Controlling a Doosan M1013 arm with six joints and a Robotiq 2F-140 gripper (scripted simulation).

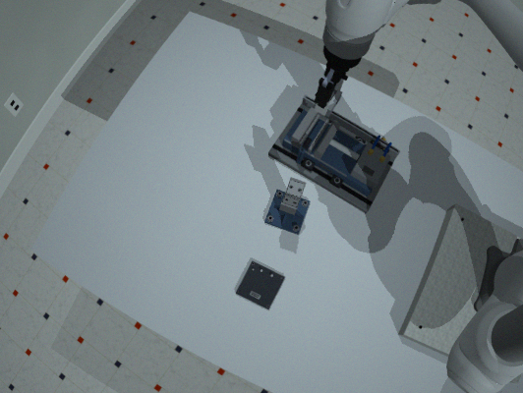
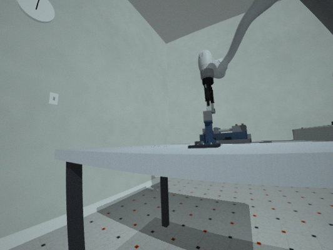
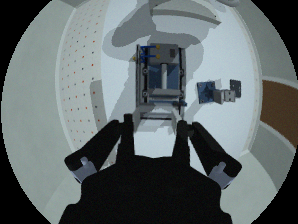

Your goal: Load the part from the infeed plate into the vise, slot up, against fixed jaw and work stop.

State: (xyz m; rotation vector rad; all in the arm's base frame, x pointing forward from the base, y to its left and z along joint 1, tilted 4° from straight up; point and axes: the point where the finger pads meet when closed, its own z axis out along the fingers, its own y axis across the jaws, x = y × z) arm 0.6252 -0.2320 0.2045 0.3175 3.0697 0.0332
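Right now the vise is 200 mm below my hand, 60 mm behind it and 40 mm to the left of it. Also, from my hand: part: 20 mm below; air cylinder: 160 mm below, 160 mm behind, 50 mm to the left.
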